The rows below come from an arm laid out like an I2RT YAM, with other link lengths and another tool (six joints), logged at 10 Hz.
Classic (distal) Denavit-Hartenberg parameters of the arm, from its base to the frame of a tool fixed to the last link. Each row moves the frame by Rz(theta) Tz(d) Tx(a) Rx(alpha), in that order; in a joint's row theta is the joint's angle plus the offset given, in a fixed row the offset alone. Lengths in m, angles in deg.
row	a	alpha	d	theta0
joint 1	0.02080	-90.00	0.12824	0.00
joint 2	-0.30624	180.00	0.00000	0.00
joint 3	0.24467	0.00	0.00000	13.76
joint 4	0.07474	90.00	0.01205	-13.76
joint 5	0.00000	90.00	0.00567	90.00
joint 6	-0.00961	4.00	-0.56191	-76.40
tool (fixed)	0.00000	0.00	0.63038	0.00
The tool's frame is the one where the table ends.
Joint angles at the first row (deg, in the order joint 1, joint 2, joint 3, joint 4, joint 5, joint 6):
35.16, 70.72, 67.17, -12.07, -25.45, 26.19
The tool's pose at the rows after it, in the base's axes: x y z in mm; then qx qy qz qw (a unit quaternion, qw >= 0):
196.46 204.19 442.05 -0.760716 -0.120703 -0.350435 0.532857
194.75 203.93 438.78 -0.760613 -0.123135 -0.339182 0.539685
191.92 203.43 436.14 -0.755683 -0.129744 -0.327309 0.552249
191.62 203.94 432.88 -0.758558 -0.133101 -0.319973 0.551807
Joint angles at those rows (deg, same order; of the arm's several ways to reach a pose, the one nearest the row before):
35.16, 70.92, 66.71, -11.19, -26.90, 26.37
35.16, 70.79, 65.83, -10.75, -28.25, 26.90
35.16, 70.55, 64.62, -9.37, -30.36, 27.60
35.18, 70.72, 64.34, -9.75, -30.99, 27.30

